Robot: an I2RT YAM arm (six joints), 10 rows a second.
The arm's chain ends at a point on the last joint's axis. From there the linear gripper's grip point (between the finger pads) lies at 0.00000 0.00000 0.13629 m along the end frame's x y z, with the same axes.
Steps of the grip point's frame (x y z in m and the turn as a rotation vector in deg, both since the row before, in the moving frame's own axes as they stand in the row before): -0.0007, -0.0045, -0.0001, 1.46, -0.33, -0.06; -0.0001, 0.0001, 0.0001, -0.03, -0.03, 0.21; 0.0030, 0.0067, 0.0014, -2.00, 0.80, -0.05; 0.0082, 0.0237, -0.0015, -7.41, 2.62, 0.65; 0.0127, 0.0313, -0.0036, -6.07, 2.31, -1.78
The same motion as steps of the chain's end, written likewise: 0.0001, -0.0010, -0.0001, 1.46, -0.33, -0.06; 0.0000, 0.0000, 0.0001, -0.03, -0.03, 0.21; 0.0011, 0.0019, 0.0015, -2.00, 0.80, -0.05; 0.0021, 0.0061, -0.0002, -7.41, 2.62, 0.65; 0.0070, 0.0170, -0.0027, -6.07, 2.31, -1.78
